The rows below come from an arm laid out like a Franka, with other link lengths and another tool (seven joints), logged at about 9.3 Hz.
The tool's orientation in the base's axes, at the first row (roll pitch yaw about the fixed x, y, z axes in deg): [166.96 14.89 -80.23]
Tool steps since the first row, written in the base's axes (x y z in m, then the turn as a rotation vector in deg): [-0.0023 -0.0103 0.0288 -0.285 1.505 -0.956]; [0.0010 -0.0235 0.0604 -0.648 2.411 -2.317]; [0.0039 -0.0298 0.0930 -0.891 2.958 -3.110]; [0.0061 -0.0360 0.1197 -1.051 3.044 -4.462]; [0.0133 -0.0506 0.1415 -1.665 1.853 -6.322]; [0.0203 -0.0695 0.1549 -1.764 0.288 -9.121]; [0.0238 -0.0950 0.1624 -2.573 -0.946 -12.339]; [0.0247 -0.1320 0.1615 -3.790 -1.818 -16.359]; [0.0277 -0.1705 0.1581 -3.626 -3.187 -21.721]
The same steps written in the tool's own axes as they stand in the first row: [0.0020 0.0108 -0.0287 -1.234 -0.272 1.289]; [0.0070 0.0174 -0.0620 -1.807 -0.426 2.856]; [0.0051 0.0232 -0.0948 -2.164 -0.490 3.781]; [0.0045 0.0283 -0.1218 -1.925 -0.651 5.114]; [0.0140 0.0295 -0.1473 -0.413 -0.209 6.779]; [0.0297 0.0299 -0.1657 1.780 -0.377 9.115]; [0.0527 0.0339 -0.1790 3.650 -0.035 12.101]; [0.0883 0.0411 -0.1861 5.314 0.439 16.027]; [0.1263 0.0461 -0.1917 8.022 -0.582 20.746]
